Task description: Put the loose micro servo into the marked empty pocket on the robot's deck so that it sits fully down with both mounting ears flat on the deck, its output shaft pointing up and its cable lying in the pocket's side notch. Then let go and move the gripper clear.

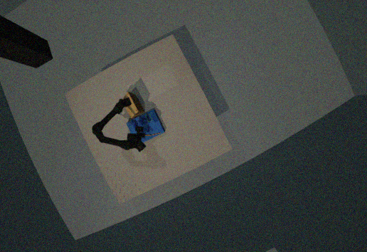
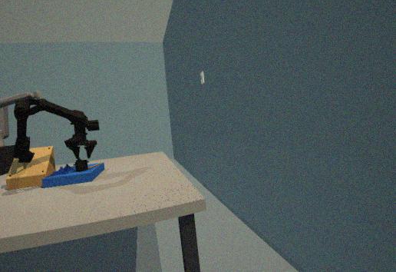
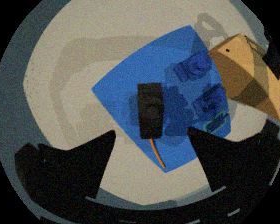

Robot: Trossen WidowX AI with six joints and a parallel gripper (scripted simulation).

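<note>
The blue robot deck lies 90 mm below my gripper tip, 40 mm to the left of it and 20 mm behind it.
</note>
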